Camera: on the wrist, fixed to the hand. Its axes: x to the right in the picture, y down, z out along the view.
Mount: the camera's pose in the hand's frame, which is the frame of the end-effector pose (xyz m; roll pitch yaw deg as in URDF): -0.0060 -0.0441 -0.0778 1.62 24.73 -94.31
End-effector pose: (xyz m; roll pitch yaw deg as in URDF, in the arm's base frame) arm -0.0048 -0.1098 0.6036 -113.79 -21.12 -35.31
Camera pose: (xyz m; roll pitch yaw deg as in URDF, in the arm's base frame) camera -0.0613 -0.1352 0.6684 91.22 -64.95 147.05
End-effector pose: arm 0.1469 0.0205 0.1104 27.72 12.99 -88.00
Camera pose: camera 0.1431 0.0463 0.0247 -21.61 49.12 160.07
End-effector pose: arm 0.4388 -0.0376 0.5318 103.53 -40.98 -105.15
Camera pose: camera 0.5187 -0.0713 0.5092 130.76 39.47 -51.89
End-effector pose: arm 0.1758 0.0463 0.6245 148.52 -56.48 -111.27
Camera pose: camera 0.2630 0.0547 0.6434 126.97 6.95 -24.69
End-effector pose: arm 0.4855 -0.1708 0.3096 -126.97 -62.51 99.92
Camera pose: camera 0.5336 -0.2391 0.3421 99.50 -22.93 -93.29
